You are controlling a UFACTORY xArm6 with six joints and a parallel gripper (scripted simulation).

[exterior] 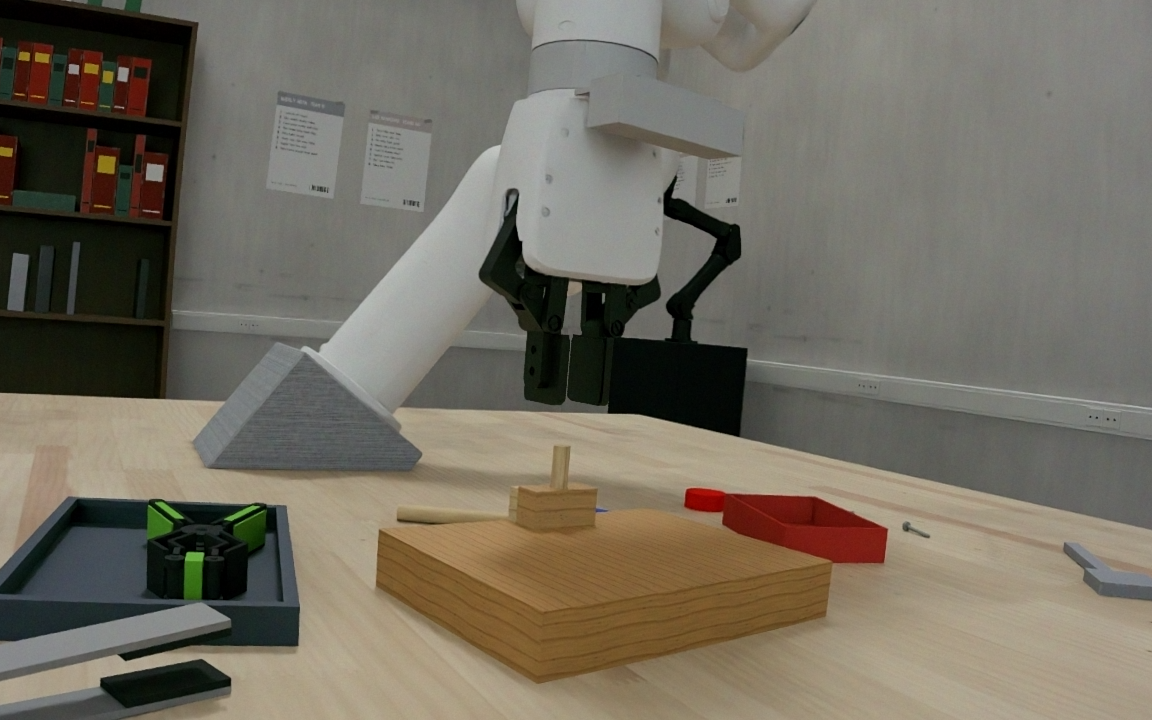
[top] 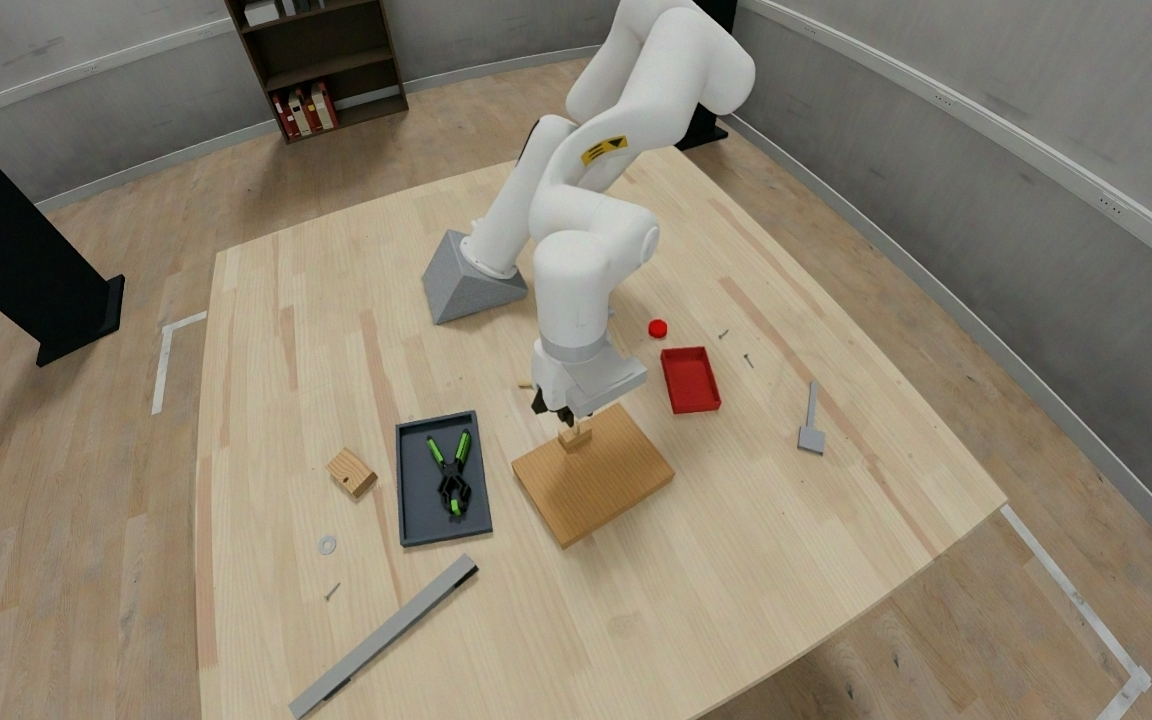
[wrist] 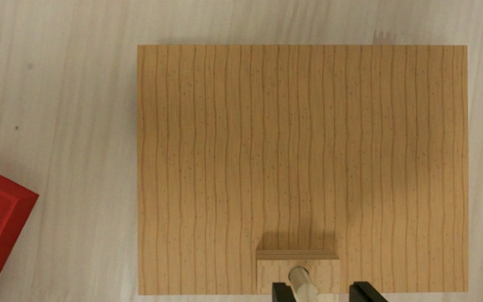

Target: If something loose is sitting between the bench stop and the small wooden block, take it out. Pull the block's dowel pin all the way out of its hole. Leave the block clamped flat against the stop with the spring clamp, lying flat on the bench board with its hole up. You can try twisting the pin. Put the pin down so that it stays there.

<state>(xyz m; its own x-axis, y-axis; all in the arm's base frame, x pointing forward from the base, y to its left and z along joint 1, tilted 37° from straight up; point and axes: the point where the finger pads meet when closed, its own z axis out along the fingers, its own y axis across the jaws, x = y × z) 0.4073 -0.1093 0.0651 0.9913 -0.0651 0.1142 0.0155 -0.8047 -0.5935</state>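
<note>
Right now the grey tray is 21 cm to the right of my hand, 12 cm below it and 6 cm behind it. Also, from my hand: dowel pin 7 cm below; then bench board 10 cm below, 5 cm ahead, 1 cm to the right; then small wooden block 8 cm below.
</note>
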